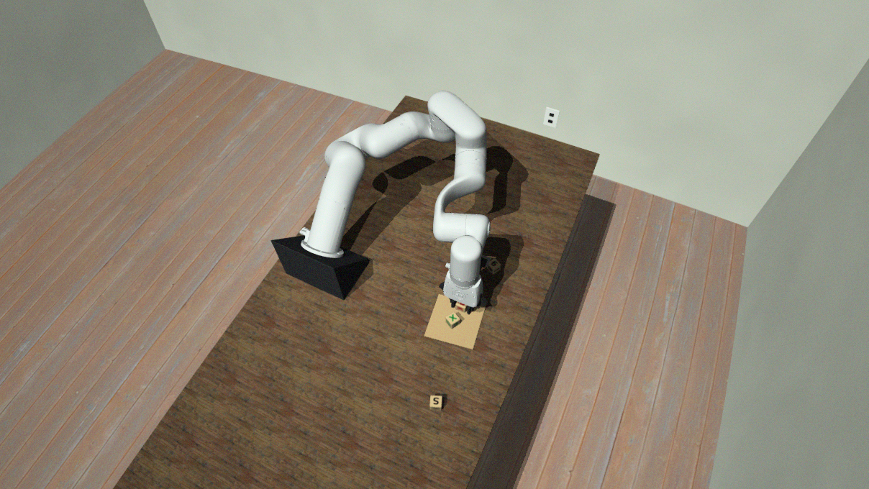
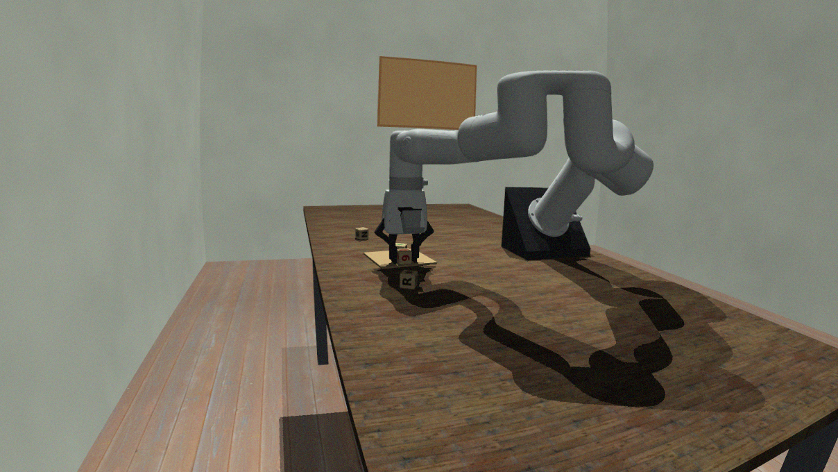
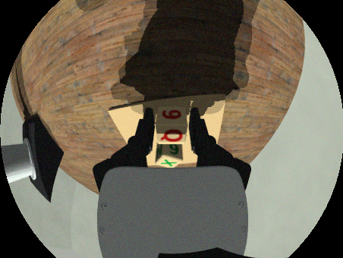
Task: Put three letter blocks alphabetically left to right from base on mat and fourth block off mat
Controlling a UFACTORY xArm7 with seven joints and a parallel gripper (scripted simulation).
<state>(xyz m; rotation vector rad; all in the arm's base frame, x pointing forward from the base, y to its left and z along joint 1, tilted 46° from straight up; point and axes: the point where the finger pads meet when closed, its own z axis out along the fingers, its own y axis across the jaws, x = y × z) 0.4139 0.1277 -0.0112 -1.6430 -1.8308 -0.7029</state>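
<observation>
Right now the red-marked block is 10 mm below my hand. Round my hand: S block 80 mm ahead, 280 mm to the right, 10 mm below; then tan mat 50 mm to the right, 20 mm below.
</observation>
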